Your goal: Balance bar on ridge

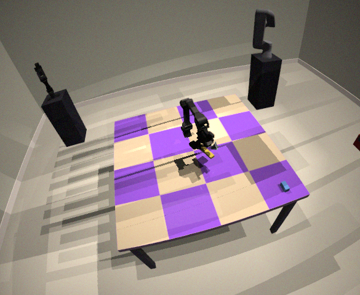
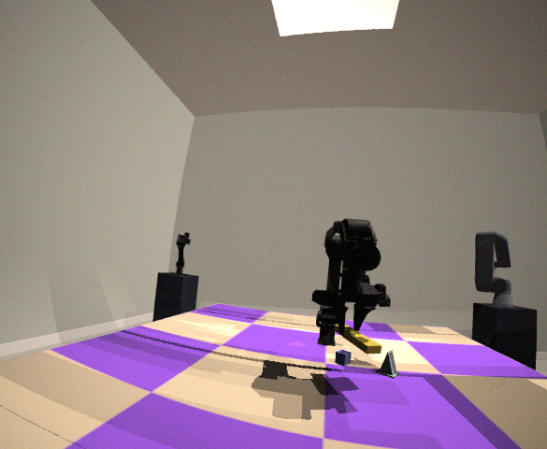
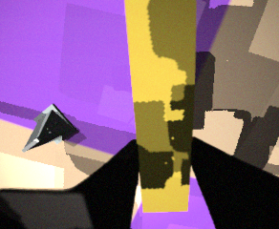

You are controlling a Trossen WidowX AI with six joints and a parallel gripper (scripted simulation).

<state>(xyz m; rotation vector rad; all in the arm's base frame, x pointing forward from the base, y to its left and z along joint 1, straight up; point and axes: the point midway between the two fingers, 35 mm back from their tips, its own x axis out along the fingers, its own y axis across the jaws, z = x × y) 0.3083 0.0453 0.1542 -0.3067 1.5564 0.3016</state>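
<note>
Right now my gripper tip is 130 mm past the dark blue cube and 100 mm above it. Round my gripper tip: yellow bar (30 mm ahead, 10 mm to the left); light blue block (450 mm to the left, 430 mm ahead, 100 mm below).
</note>
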